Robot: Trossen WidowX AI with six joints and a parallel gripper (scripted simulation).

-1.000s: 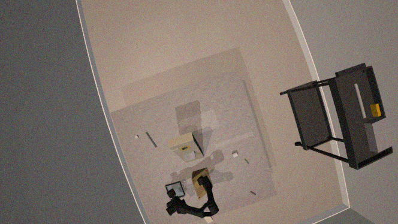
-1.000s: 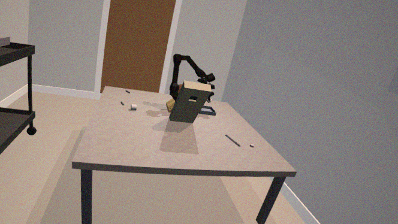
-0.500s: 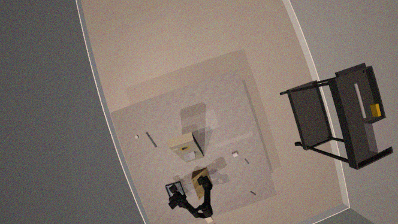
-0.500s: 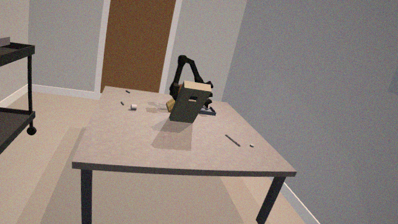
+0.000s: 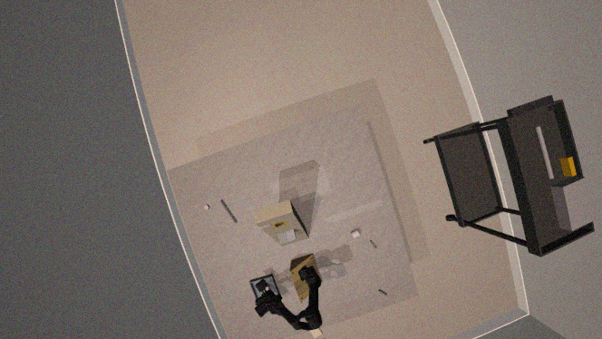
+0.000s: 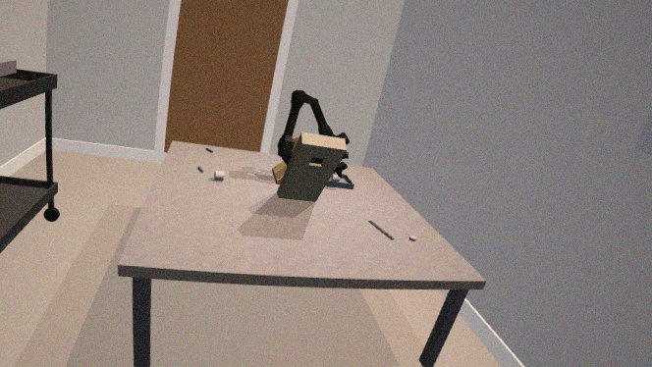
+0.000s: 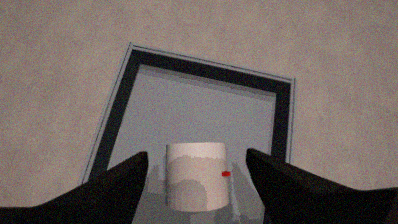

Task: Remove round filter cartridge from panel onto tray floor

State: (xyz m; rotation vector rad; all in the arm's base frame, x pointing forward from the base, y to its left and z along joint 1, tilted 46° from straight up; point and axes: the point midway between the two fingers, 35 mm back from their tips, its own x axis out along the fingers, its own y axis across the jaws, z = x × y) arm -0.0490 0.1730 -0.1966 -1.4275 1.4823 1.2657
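The filter cartridge lies 10 mm to the right of my gripper tip and 10 mm below it. Also, from my gripper tip: tiny white piece (610 mm ahead, 160 mm to the left, 40 mm below); dark-rimmed square tray (40 mm below, 10 mm to the left).
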